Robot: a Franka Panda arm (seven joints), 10 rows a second.
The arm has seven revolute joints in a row. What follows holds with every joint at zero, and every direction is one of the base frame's.
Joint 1 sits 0.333 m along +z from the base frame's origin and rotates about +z.
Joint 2 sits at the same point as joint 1 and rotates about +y.
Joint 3 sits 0.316 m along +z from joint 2 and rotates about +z.
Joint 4 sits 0.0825 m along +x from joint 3 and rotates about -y.
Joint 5 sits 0.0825 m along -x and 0.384 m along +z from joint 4 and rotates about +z.
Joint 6 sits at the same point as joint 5 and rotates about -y.
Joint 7 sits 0.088 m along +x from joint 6 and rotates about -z.
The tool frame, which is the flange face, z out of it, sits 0.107 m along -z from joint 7; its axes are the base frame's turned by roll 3.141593, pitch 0 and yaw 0 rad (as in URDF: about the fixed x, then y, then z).
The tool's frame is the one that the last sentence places.
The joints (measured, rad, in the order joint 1, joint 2, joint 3, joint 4, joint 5, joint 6, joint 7), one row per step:
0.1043, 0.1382, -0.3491, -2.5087, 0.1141, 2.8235, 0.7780
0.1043, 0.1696, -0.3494, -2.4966, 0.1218, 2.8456, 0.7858
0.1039, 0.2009, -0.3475, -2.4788, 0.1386, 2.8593, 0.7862
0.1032, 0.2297, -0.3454, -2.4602, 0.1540, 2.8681, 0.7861
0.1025, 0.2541, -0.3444, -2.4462, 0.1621, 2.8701, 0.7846
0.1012, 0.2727, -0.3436, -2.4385, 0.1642, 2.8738, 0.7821
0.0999, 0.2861, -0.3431, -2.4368, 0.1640, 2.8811, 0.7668
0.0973, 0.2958, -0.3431, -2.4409, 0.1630, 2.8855, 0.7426
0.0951, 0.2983, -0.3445, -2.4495, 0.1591, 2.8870, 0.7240
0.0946, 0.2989, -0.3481, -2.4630, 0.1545, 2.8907, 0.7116
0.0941, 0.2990, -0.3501, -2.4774, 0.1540, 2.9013, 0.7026
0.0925, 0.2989, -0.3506, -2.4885, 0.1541, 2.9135, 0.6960
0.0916, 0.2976, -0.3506, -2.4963, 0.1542, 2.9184, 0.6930
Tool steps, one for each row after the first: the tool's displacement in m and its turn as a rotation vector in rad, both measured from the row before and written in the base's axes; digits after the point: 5 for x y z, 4 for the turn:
0.00357, -0.00237, -0.00758, -0.0088, -0.0030, -0.0142
0.00495, -0.00210, -0.00665, -0.0045, -0.0017, -0.0126
0.00496, -0.00191, -0.00595, -0.0035, -0.0002, -0.0108
0.00295, -0.00149, -0.00636, -0.0031, 0.0076, -0.0043
0.00116, -0.00115, -0.00573, -0.0044, 0.0075, 0.0008
-0.00039, -0.00086, -0.00498, -0.0069, 0.0063, 0.0147
-0.00280, -0.00121, -0.00547, -0.0058, 0.0119, 0.0218
-0.00408, -0.00108, -0.00380, -0.0034, 0.0118, 0.0175
-0.00572, -0.00101, -0.00413, -0.0027, 0.0121, 0.0113
-0.00536, -0.00054, -0.00348, -0.0025, 0.0051, 0.0059
-0.00383, -0.00059, -0.00220, -0.0029, -0.0001, 0.0038
-0.00278, 0.00000, -0.00137, -0.0002, 0.0020, 0.0014

